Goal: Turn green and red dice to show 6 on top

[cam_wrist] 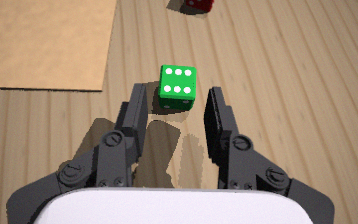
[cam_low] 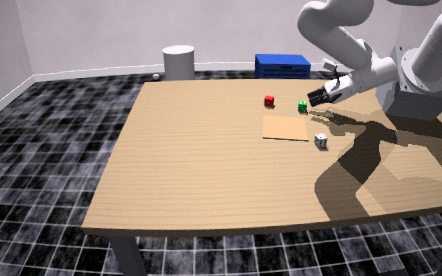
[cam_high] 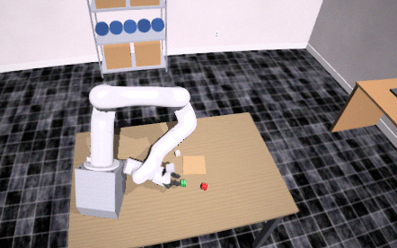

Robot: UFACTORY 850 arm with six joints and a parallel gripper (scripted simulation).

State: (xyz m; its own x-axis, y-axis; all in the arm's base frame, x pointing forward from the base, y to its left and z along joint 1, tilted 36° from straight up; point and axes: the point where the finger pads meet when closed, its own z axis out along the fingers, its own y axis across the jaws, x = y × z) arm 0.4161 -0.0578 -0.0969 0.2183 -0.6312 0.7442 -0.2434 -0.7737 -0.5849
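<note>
My gripper is now 4 cm short of the green die, 4 cm above it and 1 cm to the left of it. The rest, counted from my hand: red die: 15 cm ahead, 7 cm to the right, 4 cm below; tan mat: 14 cm ahead, 11 cm to the left, 5 cm below; white die: 22 cm to the left, 6 cm ahead, 4 cm below.
</note>
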